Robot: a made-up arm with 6 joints. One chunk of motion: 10 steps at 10 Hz.
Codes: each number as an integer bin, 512 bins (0 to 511) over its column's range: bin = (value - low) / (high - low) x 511, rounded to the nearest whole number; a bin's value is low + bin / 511 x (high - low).
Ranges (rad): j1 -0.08..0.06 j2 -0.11..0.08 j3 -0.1..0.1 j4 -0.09..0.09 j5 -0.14..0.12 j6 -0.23..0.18
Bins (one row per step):
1: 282 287 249 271 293 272
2: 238 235 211 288 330 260
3: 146 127 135 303 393 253
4: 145 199 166 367 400 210
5: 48 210 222 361 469 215
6: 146 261 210 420 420 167
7: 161 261 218 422 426 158
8: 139 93 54 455 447 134
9: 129 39 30 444 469 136
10: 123 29 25 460 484 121
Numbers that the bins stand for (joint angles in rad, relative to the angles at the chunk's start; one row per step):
1: -0.0027 -0.0033 -0.0025 0.0055 0.0091 -0.0118
2: -0.0148 -0.0226 -0.0174 0.0114 0.0279 -0.0214
3: -0.0400 -0.0628 -0.0472 0.0167 0.0600 -0.0270
4: -0.0403 -0.0360 -0.0350 0.0393 0.0635 -0.0615
5: -0.0668 -0.0319 -0.0131 0.0372 0.0986 -0.0575
6: -0.0400 -0.0130 -0.0178 0.0579 0.0737 -0.0960
7: -0.0359 -0.0130 -0.0147 0.0586 0.0768 -0.1032
8: -0.0419 -0.0754 -0.0789 0.0703 0.0874 -0.1225
9: -0.0447 -0.0955 -0.0883 0.0664 0.0986 -0.1209
10: -0.0463 -0.0992 -0.0902 0.0720 0.1063 -0.1329

